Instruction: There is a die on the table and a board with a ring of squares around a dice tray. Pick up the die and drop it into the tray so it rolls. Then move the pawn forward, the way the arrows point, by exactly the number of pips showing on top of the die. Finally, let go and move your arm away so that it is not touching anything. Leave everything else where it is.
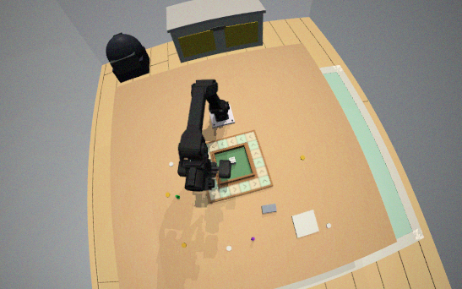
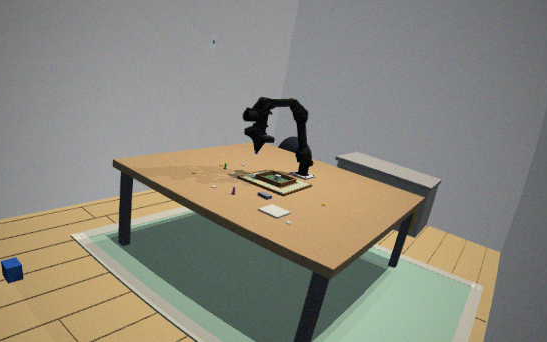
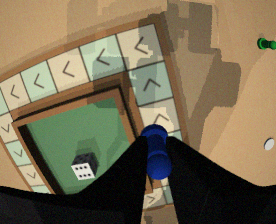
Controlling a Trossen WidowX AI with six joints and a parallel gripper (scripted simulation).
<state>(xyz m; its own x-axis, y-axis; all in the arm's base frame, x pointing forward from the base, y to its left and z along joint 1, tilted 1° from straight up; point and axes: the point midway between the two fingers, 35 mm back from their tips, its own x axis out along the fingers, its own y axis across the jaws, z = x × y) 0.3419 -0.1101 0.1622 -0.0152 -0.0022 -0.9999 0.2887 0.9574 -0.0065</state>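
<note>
Right now my gripper tip is 170 mm short of the grey block, 200 mm to the right of it and 140 mm above it. Also, from my gripper tip: green dice tray (70 mm behind, 110 mm to the left, 140 mm below); blue pawn (10 mm above); white die (80 mm behind, 110 mm to the left, 120 mm below).
</note>
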